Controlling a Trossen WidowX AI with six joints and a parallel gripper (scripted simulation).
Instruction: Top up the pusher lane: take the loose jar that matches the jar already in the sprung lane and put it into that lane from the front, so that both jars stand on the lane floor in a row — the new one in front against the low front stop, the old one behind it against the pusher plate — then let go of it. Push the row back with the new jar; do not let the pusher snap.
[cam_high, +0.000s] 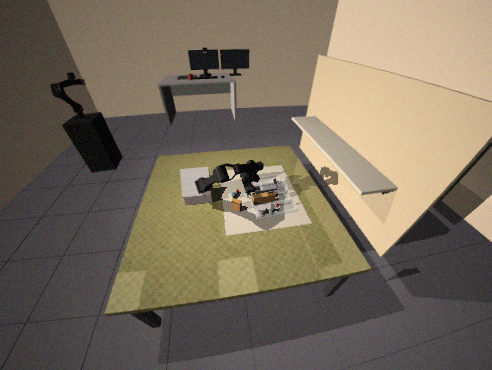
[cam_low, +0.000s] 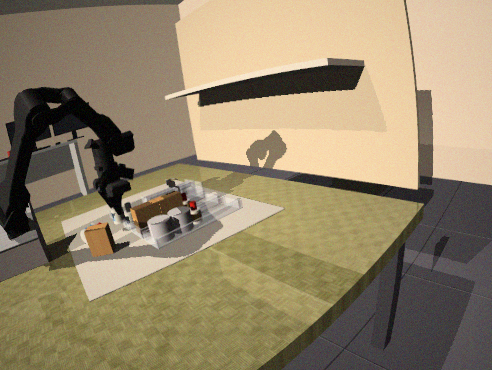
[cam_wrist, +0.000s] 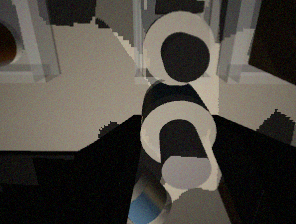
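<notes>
My gripper tip is 90 mm to the left of the orange box, 90 mm past it and 20 mm above it. Also, from my gripper tip: wall shelf (550 mm ahead, 310 mm above, 10 mm to the right).
</notes>
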